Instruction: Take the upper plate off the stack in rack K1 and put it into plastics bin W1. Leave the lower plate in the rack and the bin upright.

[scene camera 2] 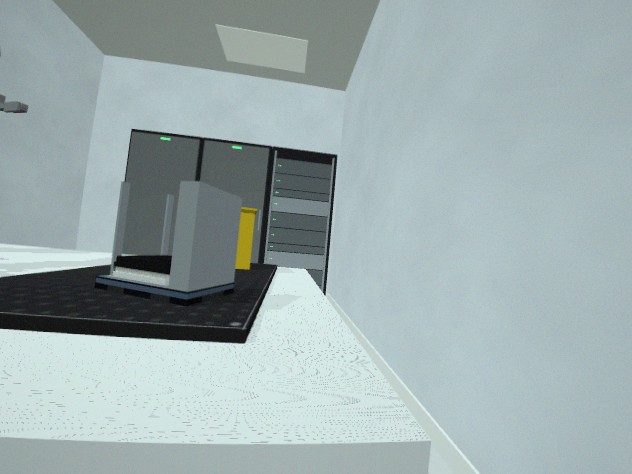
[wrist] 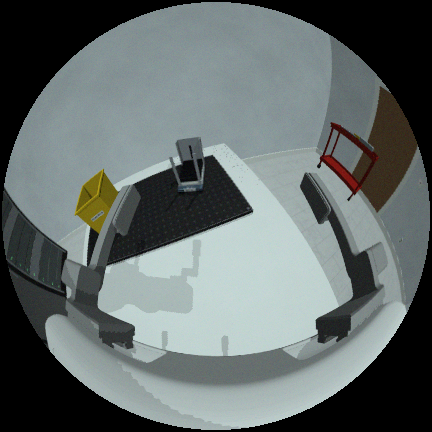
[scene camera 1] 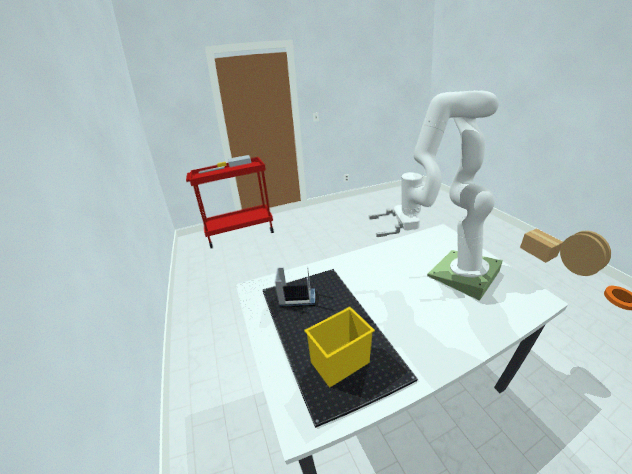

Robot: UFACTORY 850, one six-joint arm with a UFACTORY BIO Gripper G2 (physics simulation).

A yellow bin W1 shows in scene camera 2 [247, 218], in the wrist view and in scene camera 1. The same spot on the yellow bin W1: [wrist: 97, 194] is [scene camera 1: 350, 307].
